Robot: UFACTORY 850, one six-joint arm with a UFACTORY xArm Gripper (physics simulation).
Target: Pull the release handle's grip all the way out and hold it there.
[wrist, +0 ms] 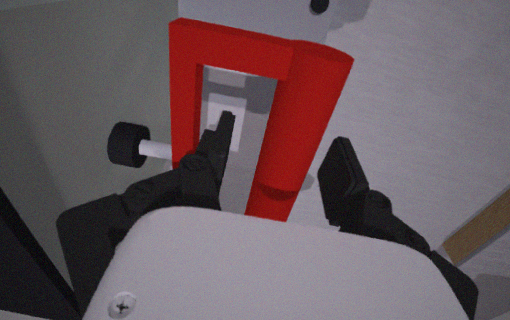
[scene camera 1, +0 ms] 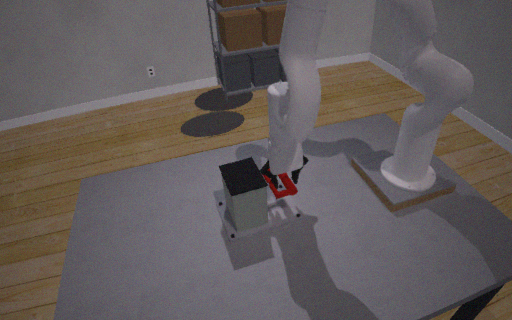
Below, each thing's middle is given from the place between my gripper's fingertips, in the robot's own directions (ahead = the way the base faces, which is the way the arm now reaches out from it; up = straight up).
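Labels:
I find the base plate (scene camera 1: 282, 211) 1 cm to the right of my hand and 9 cm ahead of it, and the plate is 8 cm below it.

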